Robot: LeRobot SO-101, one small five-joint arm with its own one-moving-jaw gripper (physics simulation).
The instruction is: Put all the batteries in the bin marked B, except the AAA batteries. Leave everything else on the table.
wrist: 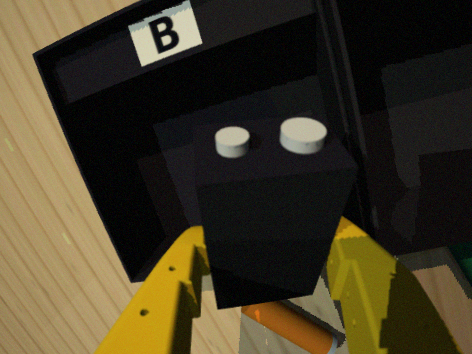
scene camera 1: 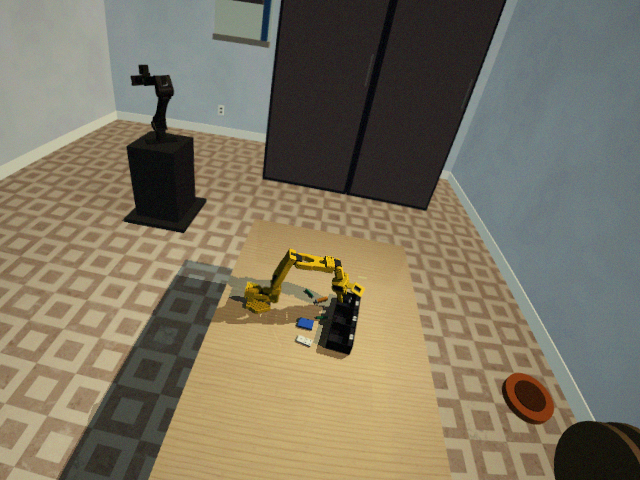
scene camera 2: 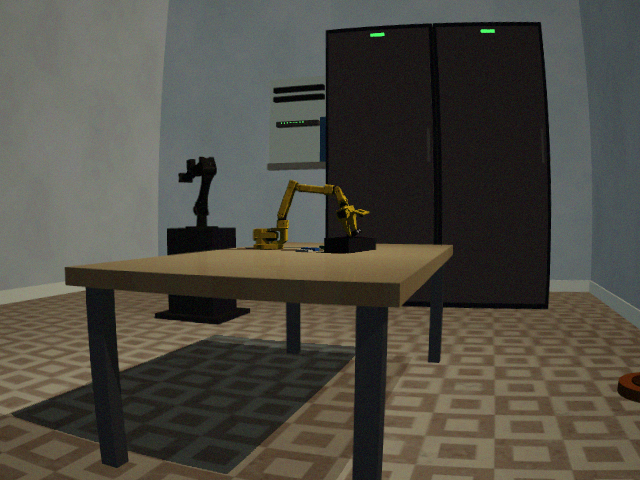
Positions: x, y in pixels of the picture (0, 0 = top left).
Scene:
black bin row: wrist; scene camera 1; scene camera 2 335, 244
same spot on black bin row: (wrist: 127, 90) = (scene camera 1: 354, 301)

